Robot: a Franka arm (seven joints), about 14 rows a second.
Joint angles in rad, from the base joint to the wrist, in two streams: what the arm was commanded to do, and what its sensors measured. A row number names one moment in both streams.
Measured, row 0:
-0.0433 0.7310 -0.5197 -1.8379 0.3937 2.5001 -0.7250
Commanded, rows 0 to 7:
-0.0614 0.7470 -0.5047 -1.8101 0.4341 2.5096 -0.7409
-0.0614 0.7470 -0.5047 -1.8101 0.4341 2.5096 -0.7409
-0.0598 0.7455 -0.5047 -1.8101 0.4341 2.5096 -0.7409
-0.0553 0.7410 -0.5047 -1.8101 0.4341 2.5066 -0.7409
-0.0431 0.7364 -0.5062 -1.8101 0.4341 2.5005 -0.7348
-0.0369 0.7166 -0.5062 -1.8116 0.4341 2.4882 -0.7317
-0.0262 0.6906 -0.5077 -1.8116 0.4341 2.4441 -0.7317
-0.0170 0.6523 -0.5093 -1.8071 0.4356 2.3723 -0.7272
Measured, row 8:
-0.0327 0.7226 -0.5089 -1.8137 0.4015 2.4734 -0.7235
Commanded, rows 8 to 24:
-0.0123 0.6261 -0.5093 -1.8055 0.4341 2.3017 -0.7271
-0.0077 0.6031 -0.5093 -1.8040 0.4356 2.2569 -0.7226
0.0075 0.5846 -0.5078 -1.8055 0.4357 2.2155 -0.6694
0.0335 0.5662 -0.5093 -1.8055 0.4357 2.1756 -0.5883
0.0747 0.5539 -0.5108 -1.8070 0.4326 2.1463 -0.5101
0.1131 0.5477 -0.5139 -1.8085 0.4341 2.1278 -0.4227
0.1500 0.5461 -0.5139 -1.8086 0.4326 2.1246 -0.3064
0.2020 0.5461 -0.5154 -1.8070 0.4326 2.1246 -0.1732
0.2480 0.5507 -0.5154 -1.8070 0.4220 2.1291 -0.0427
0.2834 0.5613 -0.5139 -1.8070 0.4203 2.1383 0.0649
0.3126 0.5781 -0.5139 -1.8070 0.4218 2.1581 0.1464
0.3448 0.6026 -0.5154 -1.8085 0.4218 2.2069 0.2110
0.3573 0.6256 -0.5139 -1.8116 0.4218 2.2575 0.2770
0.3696 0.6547 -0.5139 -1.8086 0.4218 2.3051 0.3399
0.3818 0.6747 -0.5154 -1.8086 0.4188 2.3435 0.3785
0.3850 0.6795 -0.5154 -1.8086 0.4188 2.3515 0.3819
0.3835 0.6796 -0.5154 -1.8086 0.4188 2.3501 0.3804
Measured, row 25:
0.3737 0.6732 -0.4987 -1.8123 0.4141 2.3388 0.3434
